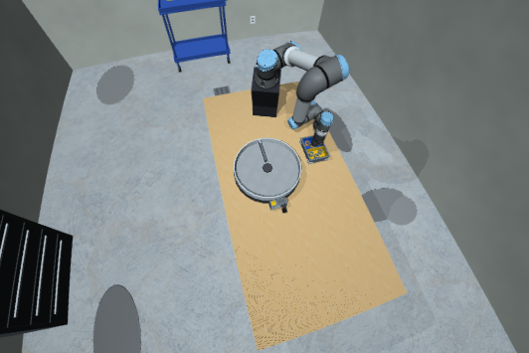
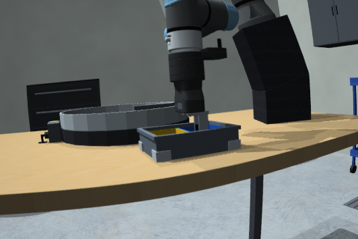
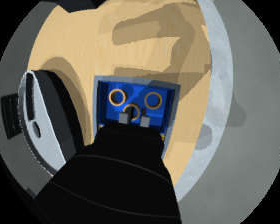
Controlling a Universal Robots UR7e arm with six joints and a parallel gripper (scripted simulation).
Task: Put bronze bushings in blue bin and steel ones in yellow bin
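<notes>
Right now my hand is 3 cm short of the grey two-part tray, 1 cm to the left of it and 1 cm above it. Round my hand: round grey turntable: 4 cm ahead, 38 cm to the right, 2 cm above.
</notes>
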